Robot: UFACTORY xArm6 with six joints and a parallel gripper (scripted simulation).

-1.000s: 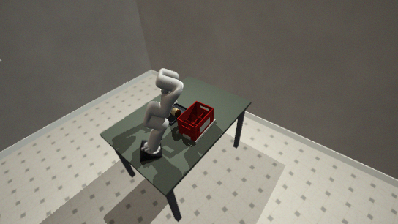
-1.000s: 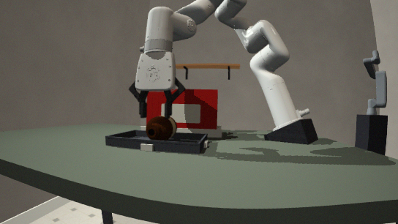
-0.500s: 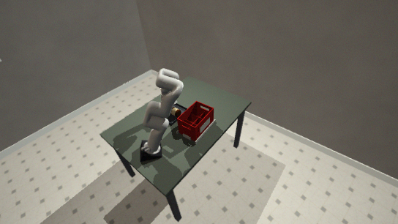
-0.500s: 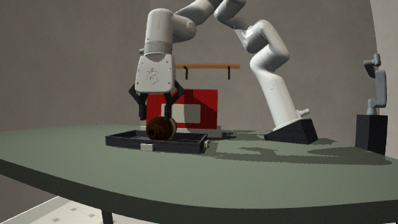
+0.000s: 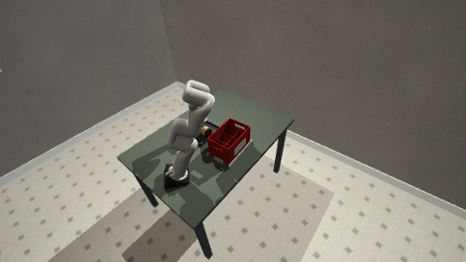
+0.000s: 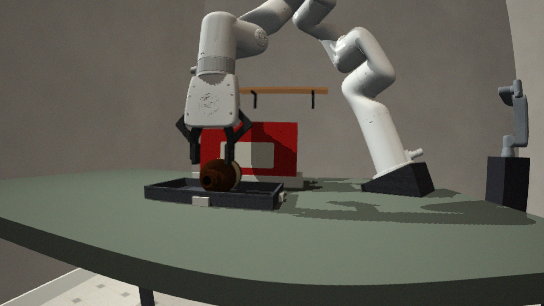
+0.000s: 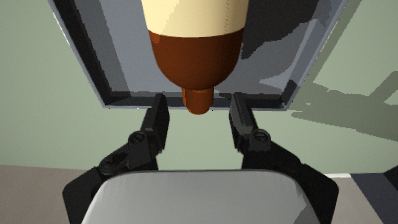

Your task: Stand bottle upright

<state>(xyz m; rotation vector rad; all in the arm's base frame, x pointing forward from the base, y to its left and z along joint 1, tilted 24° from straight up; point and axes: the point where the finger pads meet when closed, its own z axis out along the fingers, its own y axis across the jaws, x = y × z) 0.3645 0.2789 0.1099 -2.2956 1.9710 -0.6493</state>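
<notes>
Right now my hand is 5 cm to the left of the brown bottle, 4 cm above it and 1 cm short of it. The rest, counted from my hand: dark tray (7 cm below, 5 cm to the right); then crate (35 cm to the right, 1 cm ahead).
</notes>
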